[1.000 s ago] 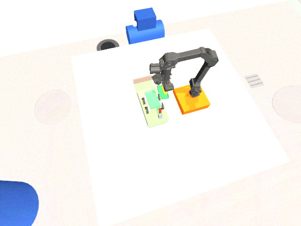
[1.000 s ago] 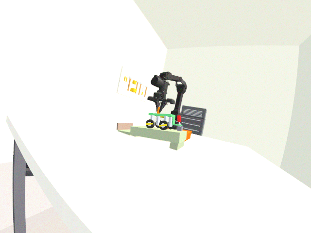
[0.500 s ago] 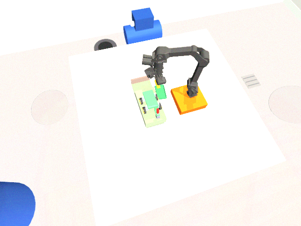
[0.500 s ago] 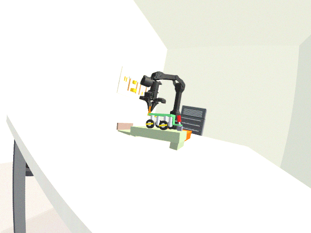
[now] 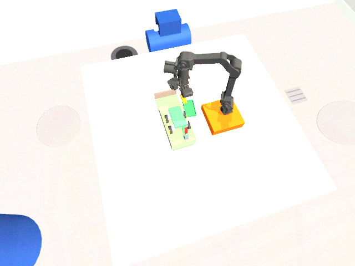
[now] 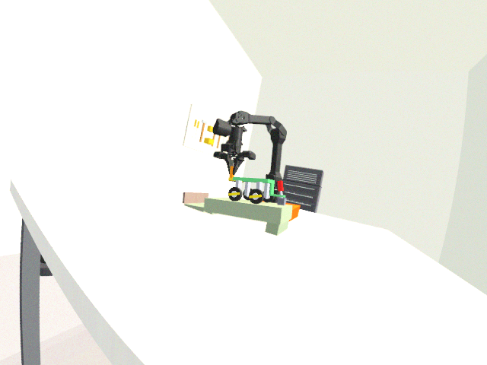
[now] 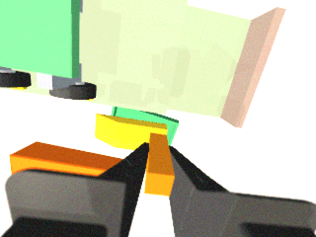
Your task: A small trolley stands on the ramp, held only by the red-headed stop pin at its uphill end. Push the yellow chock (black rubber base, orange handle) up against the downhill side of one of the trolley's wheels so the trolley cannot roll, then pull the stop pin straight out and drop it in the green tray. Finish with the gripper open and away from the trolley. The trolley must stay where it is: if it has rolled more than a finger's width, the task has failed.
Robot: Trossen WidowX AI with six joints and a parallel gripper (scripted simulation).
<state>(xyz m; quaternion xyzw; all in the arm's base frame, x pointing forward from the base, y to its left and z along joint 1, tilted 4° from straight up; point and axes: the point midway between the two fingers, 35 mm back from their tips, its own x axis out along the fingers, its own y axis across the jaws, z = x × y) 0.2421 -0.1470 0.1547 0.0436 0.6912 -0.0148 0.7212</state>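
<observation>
Right now the red-headed stop pin is 240 mm to the left of my gripper tip, 80 mm ahead of it and 30 mm below it. From my gripper tip the other things lie so: trolley 140 mm to the left, 90 mm ahead, 40 mm below; then yellow chock 20 mm to the left, 10 mm below; then green tray 160 mm below, 40 mm to the left, 40 mm behind.
</observation>
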